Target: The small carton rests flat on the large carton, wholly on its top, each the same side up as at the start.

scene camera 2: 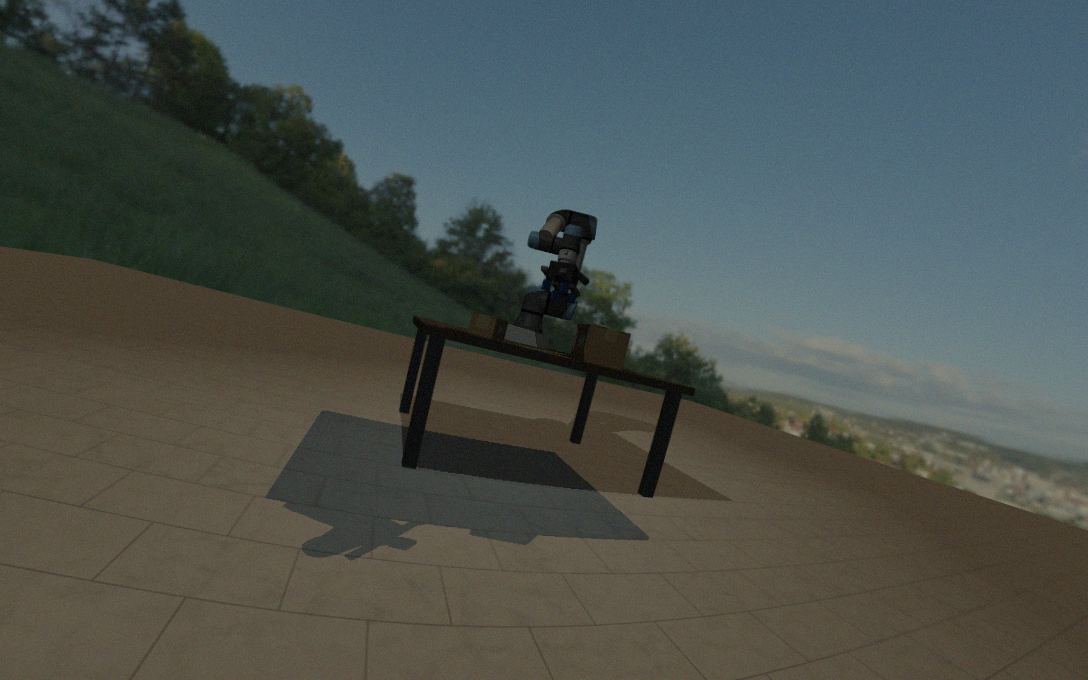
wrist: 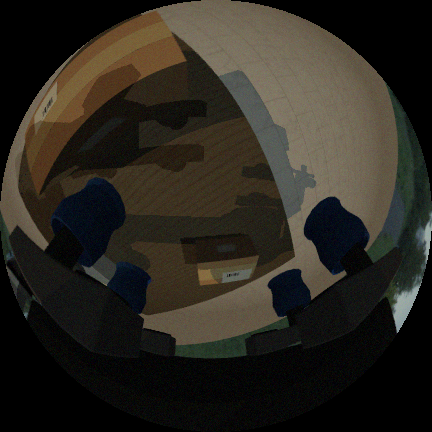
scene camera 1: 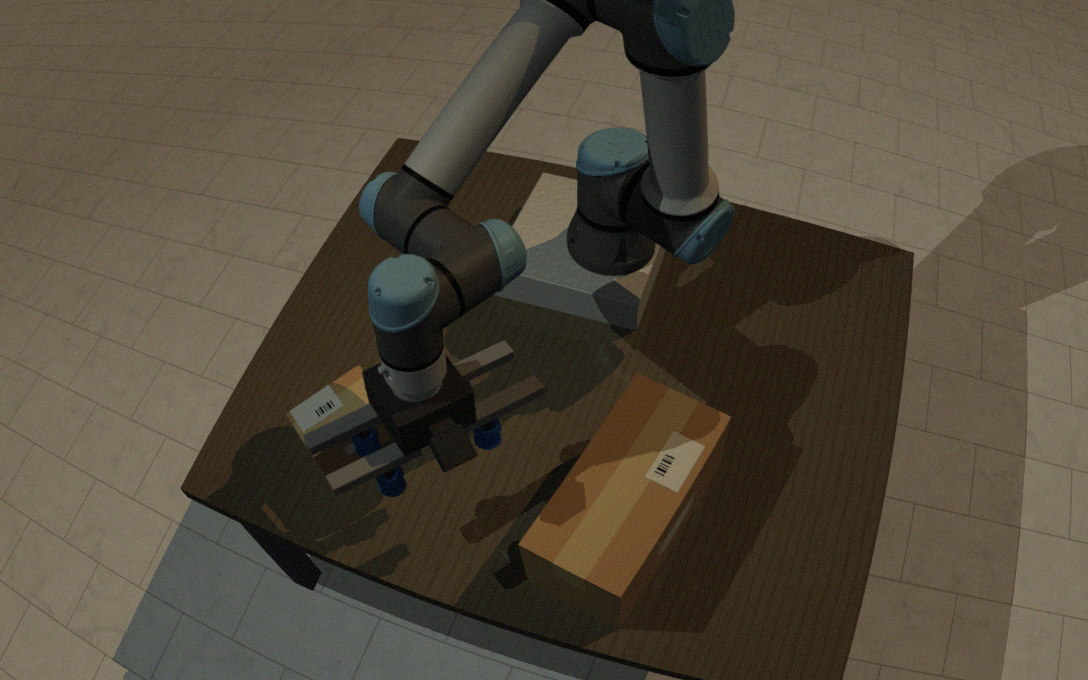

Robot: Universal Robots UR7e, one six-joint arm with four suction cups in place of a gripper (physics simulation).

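Seen in the pictures: hand at its tool point: (scene camera 2: 558,295) (wrist: 214,258); arm's base at its link origin: (scene camera 2: 527,330) (scene camera 1: 611,243).
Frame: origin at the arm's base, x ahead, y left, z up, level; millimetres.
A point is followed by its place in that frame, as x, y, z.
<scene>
The small carton (scene camera 1: 324,410) @(510, -235, 14) (scene camera 2: 487,324) @(575, -228, -18) (wrist: 216,274) @(471, -212, 13) lies on the table, a white barcode label on its top; the arm's tool hides part of it in scene camera 1. The large carton (scene camera 1: 617,489) @(446, 239, 83) (scene camera 2: 603,346) @(578, 221, 9) (wrist: 100,65) stands apart from it on the table, with a tan tape band and a white label on top. My gripper (scene camera 1: 427,439) @(532, 12, 156) (scene camera 2: 559,286) @(532, 12, 156) (wrist: 211,258) @(532, 12, 156) has blue suction cups facing down. It hangs above the table between the cartons, nearer the small one, and is open with nothing on the cups. One cup is hidden in scene camera 1.
The wooden table (scene camera 1: 280,344) @(413, -451, -65) (scene camera 2: 657,384) @(602, 472, -84) (wrist: 215,195) @(545, -52, -65) carries both cartons. The arm's base stands on a pale block (scene camera 1: 537,200) @(-32, -164, 4) (scene camera 2: 521,335) @(127, -39, -29) behind the cartons in scene camera 1. Arm shadows fall across the table and the large carton.
</scene>
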